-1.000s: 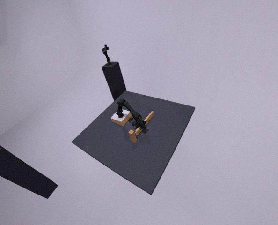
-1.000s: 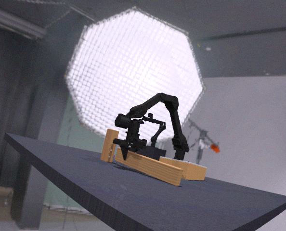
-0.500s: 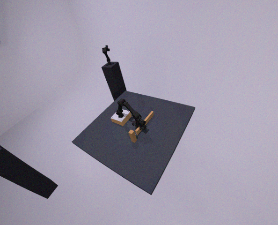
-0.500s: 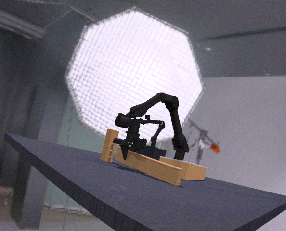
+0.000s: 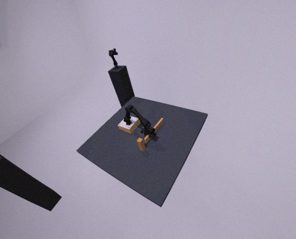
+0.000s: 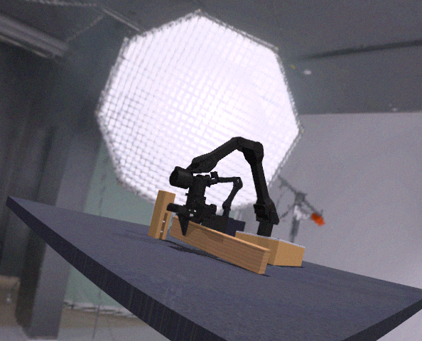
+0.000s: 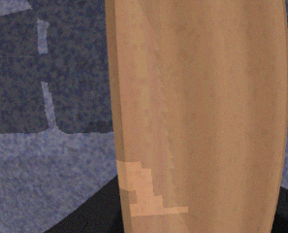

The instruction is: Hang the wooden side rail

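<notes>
My gripper tip is 16 cm to the left of the wooden headboard post, 4 cm below it and 1 cm past it.
</notes>
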